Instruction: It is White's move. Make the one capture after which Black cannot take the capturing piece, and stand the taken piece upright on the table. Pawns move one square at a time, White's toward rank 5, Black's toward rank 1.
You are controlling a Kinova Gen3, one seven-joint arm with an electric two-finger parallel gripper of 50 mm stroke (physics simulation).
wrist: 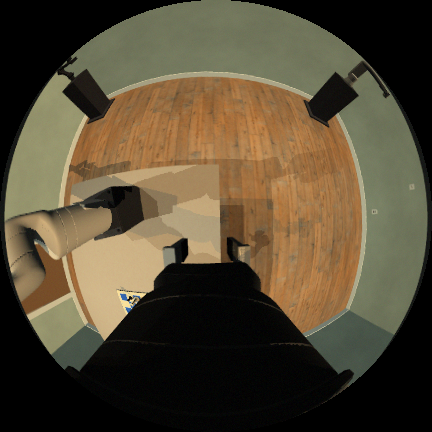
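Seen in the pictures: gripper, between the fingertips: [206, 245]; arm's base, origin of its link: [99, 215].
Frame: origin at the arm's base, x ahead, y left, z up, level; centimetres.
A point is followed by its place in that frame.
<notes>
My gripper [206, 245] @[x 1.2, y 30.7, z 13.0 cm] is open, with nothing between its two fingers. It hangs high, over the right edge of the table. The chessboard [123, 300] @[x 38.4, y -4.5, z -16.7 cm], blue and pale yellow, lies on the table at the lower left of the wrist view. One corner of it shows, and my gripper's dark body hides the rest. A few small dark and light pieces [133, 300] @[x 33.8, y 3.2, z -13.7 cm] stand on the visible part, too small to tell apart. The other pieces are hidden. The board is well to the left of the fingers and apart from them.
The beige table [100, 265] @[x 24.1, y -17.0, z -17.3 cm] carries the arm's black base [131, 210] @[x -2.5, y 6.0, z -9.0 cm] at the left, with the beige arm [82, 227] @[x 2.3, y 5.5, z 11.3 cm] reaching out to the left edge. Wooden floor [310, 225] lies right of the table. Two black pedestals [87, 95] [332, 98] stand near the far walls.
</notes>
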